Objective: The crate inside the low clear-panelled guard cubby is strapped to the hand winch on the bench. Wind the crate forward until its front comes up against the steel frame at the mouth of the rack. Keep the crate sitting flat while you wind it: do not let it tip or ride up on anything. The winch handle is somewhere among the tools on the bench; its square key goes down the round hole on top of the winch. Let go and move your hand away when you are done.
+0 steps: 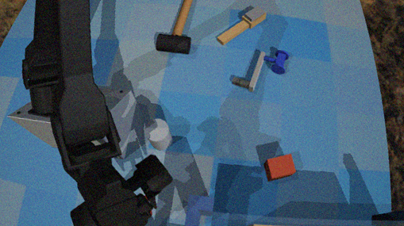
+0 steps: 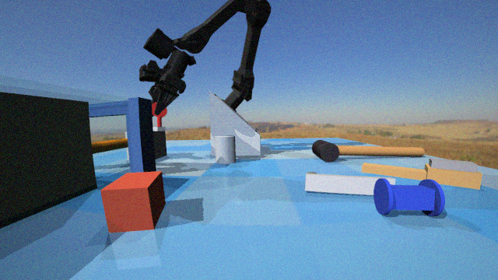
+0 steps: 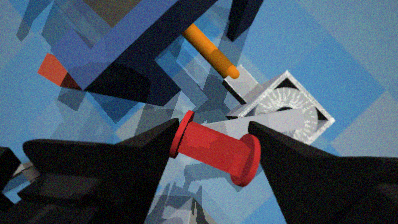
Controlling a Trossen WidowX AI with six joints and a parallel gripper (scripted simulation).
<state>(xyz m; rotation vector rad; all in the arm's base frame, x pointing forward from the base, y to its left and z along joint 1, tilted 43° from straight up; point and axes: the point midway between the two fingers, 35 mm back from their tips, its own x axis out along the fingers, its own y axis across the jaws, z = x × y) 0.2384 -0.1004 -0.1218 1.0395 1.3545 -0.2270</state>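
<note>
Right now my gripper tip is 1 cm past the red grip and 1 cm to the right of it. The rest, counted from my gripper tip: crank with blue grip (21 cm ahead, 44 cm to the left, 12 cm below); frame (10 cm ahead, 7 cm to the right, 3 cm below); winch (8 cm behind, 9 cm to the right, 10 cm below).
</note>
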